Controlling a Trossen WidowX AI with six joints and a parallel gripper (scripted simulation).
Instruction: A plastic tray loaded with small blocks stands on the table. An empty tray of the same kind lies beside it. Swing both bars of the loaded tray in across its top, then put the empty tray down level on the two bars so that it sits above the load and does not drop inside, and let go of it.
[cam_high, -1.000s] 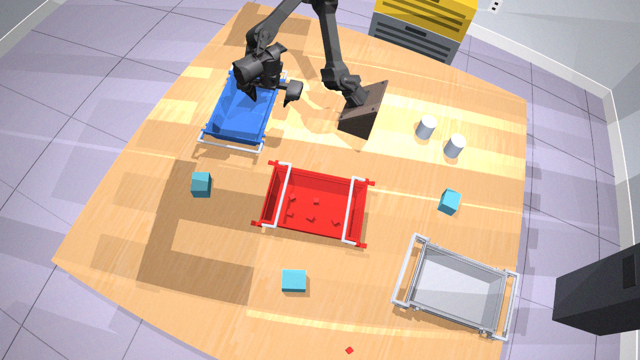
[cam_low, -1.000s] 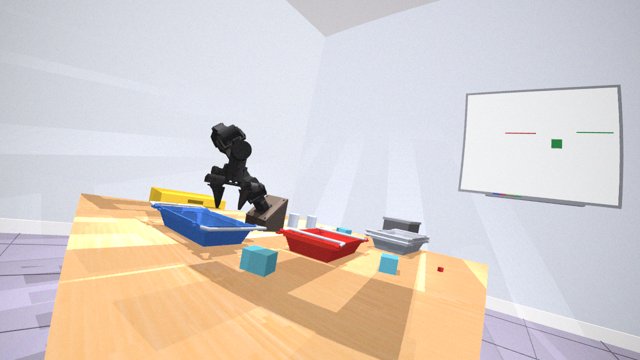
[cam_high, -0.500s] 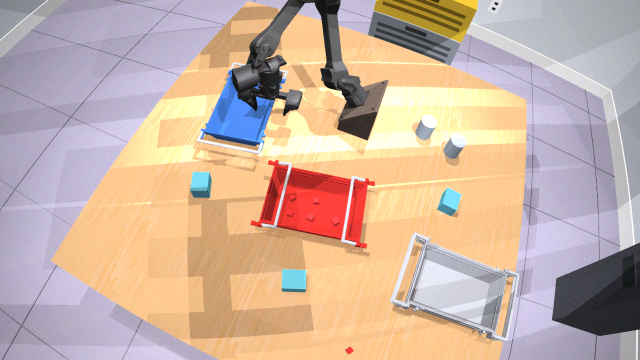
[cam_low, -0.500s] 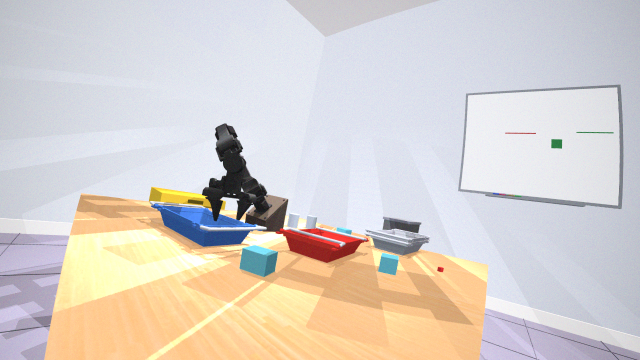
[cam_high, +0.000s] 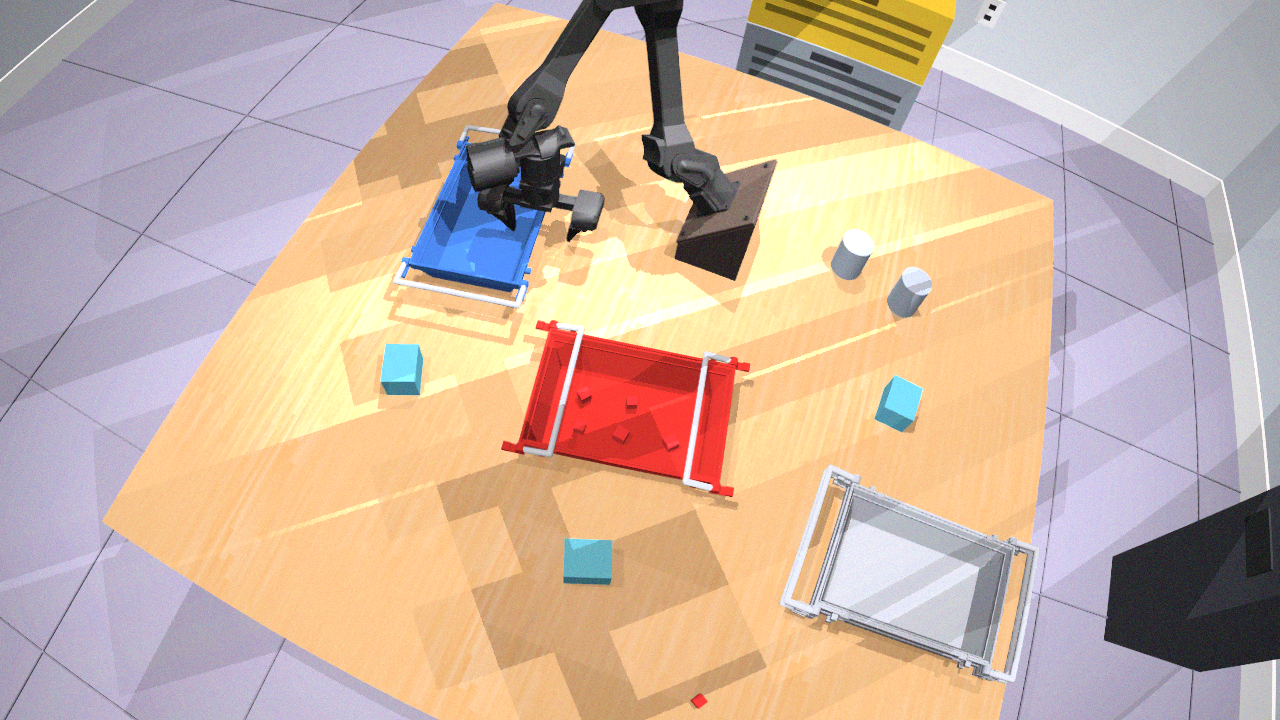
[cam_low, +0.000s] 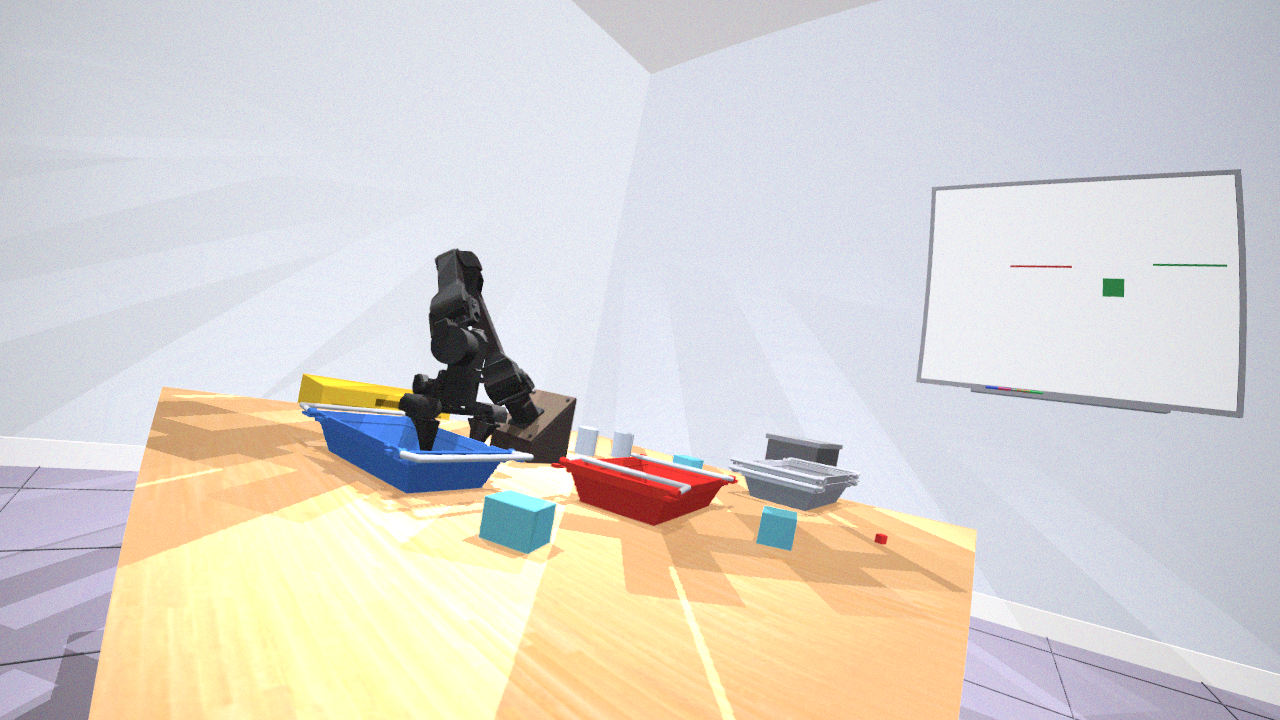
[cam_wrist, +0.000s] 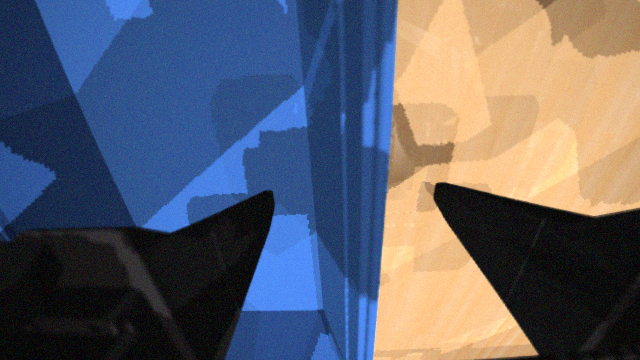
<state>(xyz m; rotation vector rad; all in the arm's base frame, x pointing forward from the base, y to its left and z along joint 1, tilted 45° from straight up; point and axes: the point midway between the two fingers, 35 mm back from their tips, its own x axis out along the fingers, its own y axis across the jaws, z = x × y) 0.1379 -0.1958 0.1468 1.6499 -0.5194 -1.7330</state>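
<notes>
Right now the blue tray is 8 cm to the right of my gripper tip, 3 cm above it and 2 cm ahead of it.
</notes>
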